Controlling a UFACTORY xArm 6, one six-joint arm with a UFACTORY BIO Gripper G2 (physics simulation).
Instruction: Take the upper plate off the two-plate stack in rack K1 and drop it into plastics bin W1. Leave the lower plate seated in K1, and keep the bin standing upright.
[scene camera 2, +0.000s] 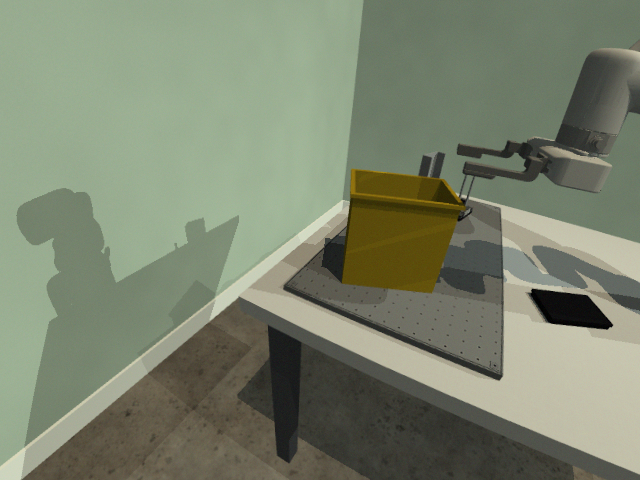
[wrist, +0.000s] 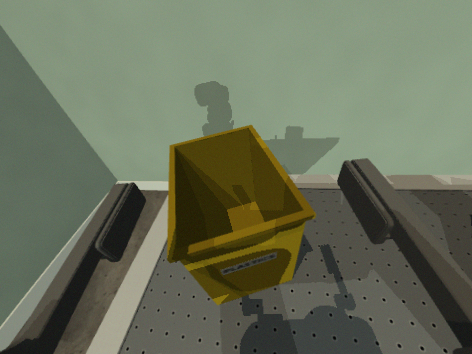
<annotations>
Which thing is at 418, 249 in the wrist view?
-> My gripper.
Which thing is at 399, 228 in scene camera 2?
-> A yellow plastics bin W1.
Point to my gripper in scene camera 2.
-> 460, 157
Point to a black plate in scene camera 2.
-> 561, 308
</annotations>
